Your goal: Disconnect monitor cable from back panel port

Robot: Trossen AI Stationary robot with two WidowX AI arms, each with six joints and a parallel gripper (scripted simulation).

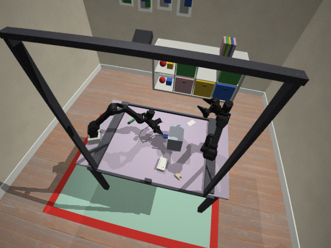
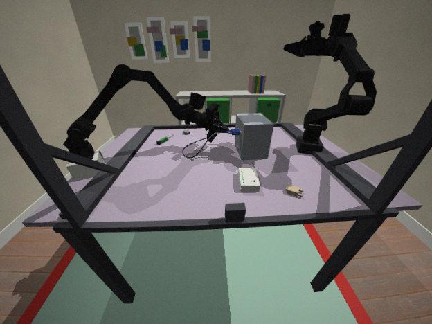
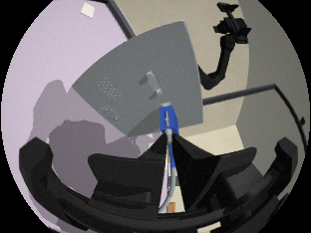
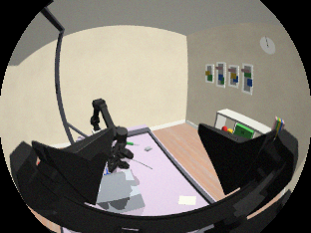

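The blue plug is 4 cm behind my left hand, 4 cm to the right of it and 1 cm below it. From my left hand the other things lie so: back panel: 1 cm behind, 8 cm to the right, 4 cm below; then grey box: 2 cm behind, 14 cm to the right, 4 cm below; then white device: 24 cm behind, 4 cm to the right, 11 cm below.
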